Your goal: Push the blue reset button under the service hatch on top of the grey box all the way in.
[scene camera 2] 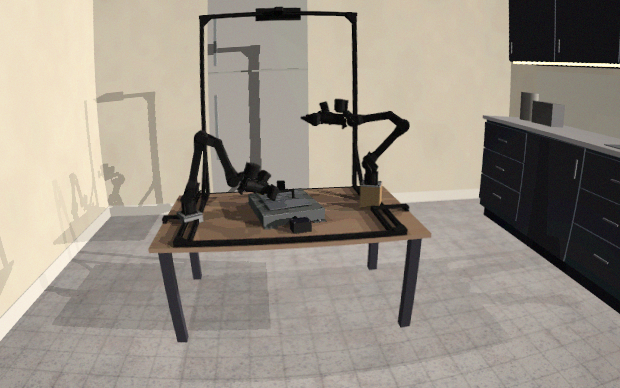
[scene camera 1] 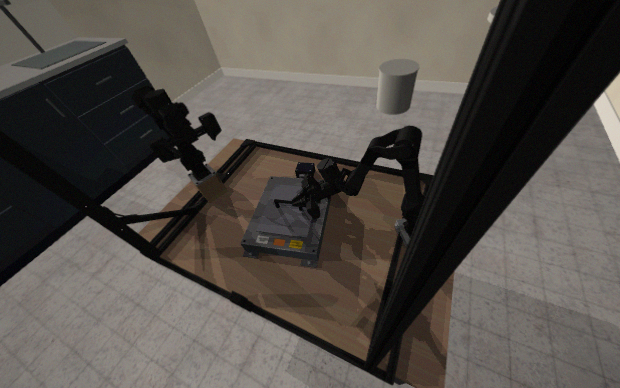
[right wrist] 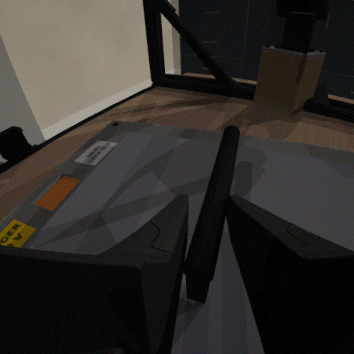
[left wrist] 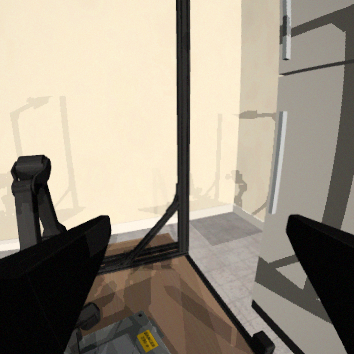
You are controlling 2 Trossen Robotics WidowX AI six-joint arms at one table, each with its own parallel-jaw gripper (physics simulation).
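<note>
The grey box (scene camera 1: 255, 244) (scene camera 2: 275, 219) (right wrist: 165, 129) lies on the table; a corner shows in the left wrist view (left wrist: 110, 344). Its flat grey hatch (scene camera 1: 292, 228) (right wrist: 150, 167) lies closed on top, with a black bar handle (scene camera 1: 278, 203) (scene camera 2: 293, 193) (right wrist: 223, 172) standing up from it. The blue button does not show. My right gripper (scene camera 1: 301, 202) (scene camera 2: 274, 193) (right wrist: 206, 203) is low over the hatch, its fingers closed in on both sides of the handle. My left gripper (scene camera 2: 304, 118) (left wrist: 199, 223) is open and empty, high above the table.
Orange (scene camera 1: 279, 242) and yellow (scene camera 1: 296, 244) labels mark one box edge. A small black block (scene camera 1: 305, 169) (scene camera 2: 301, 225) stands beside the box. The left arm stands on a wooden block (scene camera 1: 212, 188) (scene camera 2: 371, 195). Black frame rails (scene camera 2: 300, 240) edge the table (scene camera 1: 280, 320).
</note>
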